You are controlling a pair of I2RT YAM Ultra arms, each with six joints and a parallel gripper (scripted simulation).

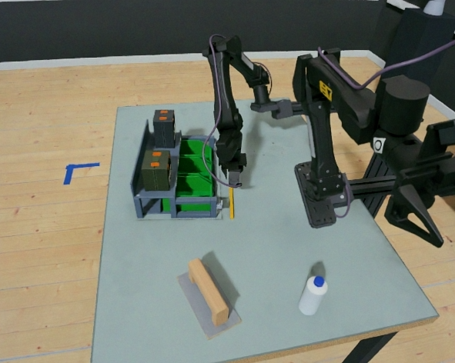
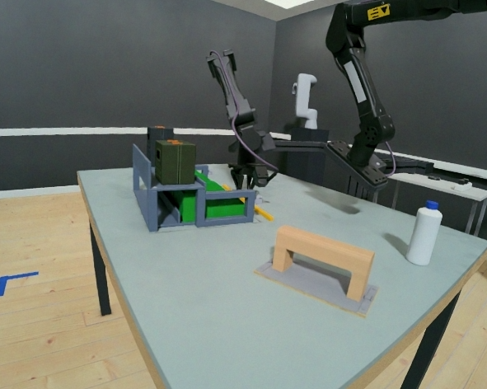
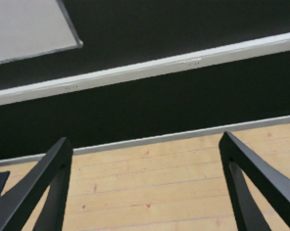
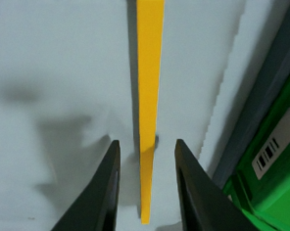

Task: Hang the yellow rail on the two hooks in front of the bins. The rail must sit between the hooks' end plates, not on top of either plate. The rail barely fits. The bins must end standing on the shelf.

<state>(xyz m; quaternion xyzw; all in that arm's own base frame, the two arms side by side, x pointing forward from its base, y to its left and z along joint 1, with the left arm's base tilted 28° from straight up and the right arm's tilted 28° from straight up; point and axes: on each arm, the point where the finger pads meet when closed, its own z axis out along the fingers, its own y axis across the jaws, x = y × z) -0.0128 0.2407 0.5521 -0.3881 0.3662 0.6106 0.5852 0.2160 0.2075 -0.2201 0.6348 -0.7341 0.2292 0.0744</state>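
Observation:
Now: the yellow rail 2 cm below my right hand. Also, from my right hand: blue-grey shelf: 18 cm ahead, 4 cm to the right, 4 cm above; then white bottle: 54 cm to the left, 10 cm behind, 4 cm above.

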